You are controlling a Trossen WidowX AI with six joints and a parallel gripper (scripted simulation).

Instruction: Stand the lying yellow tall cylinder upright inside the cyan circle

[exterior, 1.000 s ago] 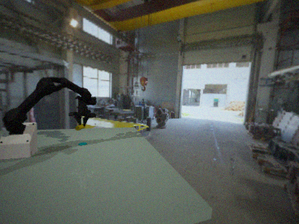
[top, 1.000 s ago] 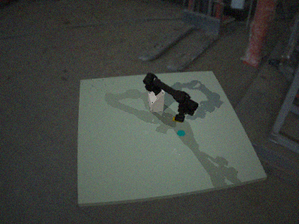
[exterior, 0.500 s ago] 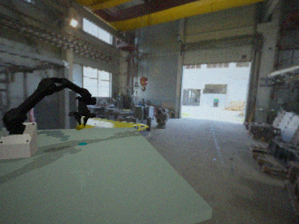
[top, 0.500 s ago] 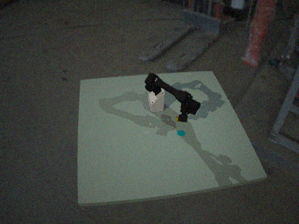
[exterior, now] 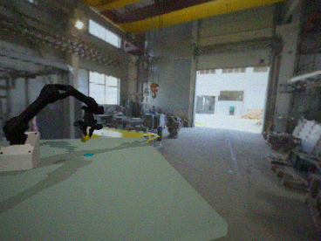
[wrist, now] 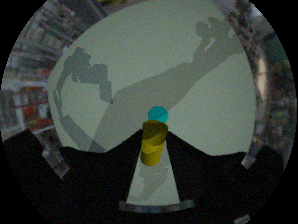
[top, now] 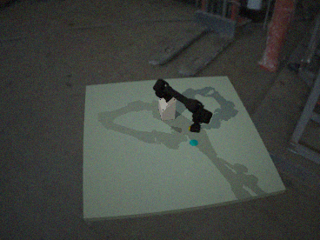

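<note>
My gripper tip is now 13 cm above the cyan circle, 1 cm to the left of it and 1 cm short of it. Round my gripper tip: yellow cylinder: 2 cm to the right, 1 cm below, 1 cm behind.
</note>
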